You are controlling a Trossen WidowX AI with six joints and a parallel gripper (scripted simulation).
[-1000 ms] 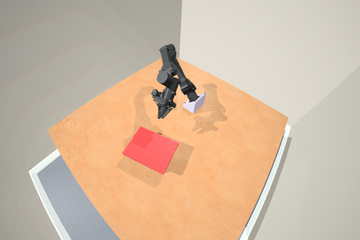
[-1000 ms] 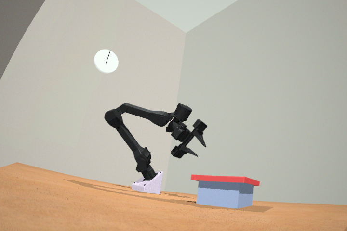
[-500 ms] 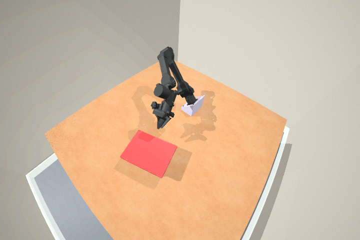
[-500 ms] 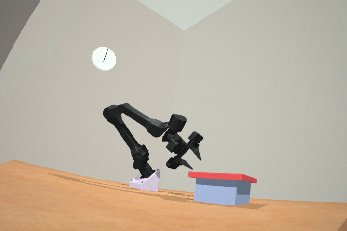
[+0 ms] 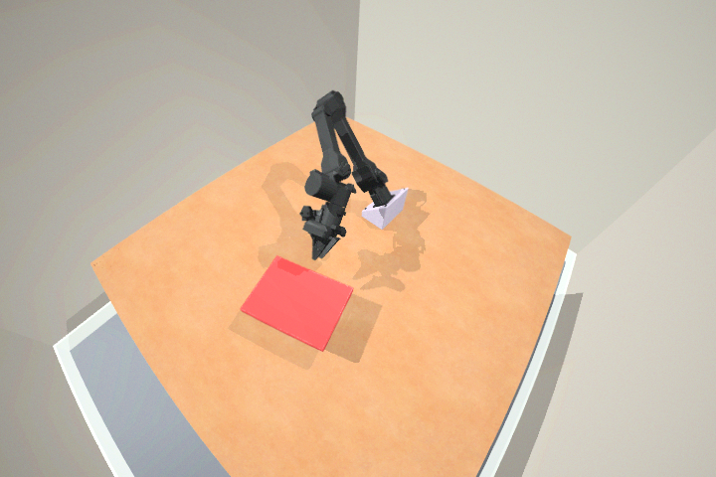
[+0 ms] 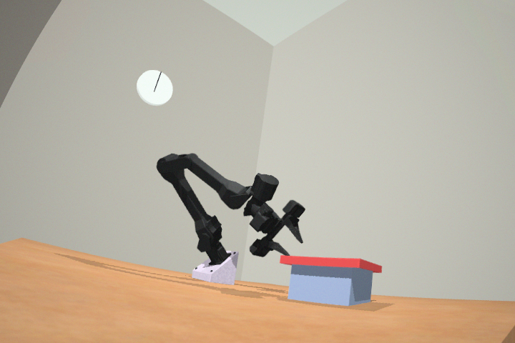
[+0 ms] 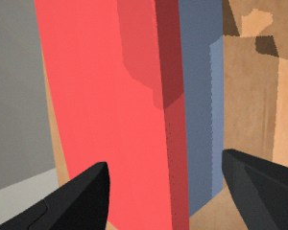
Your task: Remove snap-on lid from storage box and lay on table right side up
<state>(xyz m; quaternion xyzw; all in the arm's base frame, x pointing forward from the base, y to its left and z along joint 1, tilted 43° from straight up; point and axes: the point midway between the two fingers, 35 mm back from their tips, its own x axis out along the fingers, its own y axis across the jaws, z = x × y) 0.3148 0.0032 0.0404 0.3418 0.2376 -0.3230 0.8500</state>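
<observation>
The red lid lies 110 mm ahead of my gripper tip, 30 mm below it and 20 mm to the left of it. The rest, counted from my gripper tip: blue-grey storage box: 110 mm ahead, 80 mm below, 20 mm to the left.
</observation>
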